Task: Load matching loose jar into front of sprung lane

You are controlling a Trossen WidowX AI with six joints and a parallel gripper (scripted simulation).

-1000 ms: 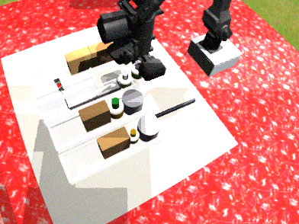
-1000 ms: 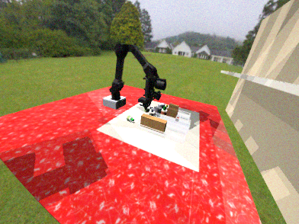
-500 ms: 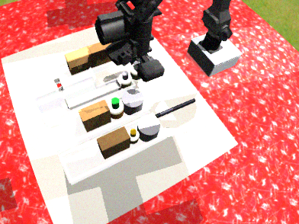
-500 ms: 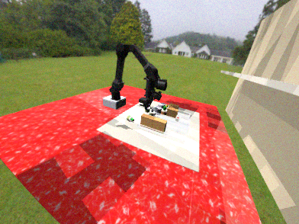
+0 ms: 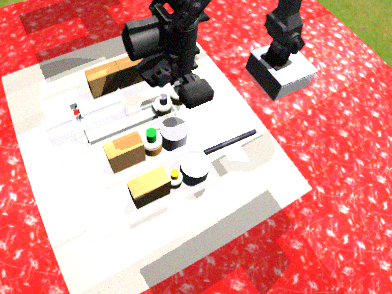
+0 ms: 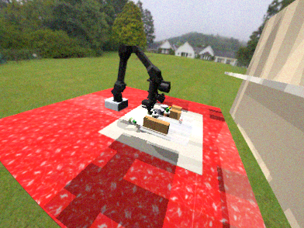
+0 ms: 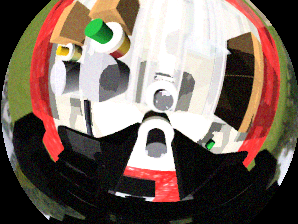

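The sprung lane is 18 cm ahead of my gripper tip, 4 cm to the right of it and 4 cm below it. Also, from my gripper tip: red mark 22 cm ahead, 6 cm to the right, 2 cm above; then dark rod 15 cm to the left, 5 cm below, 5 cm behind.
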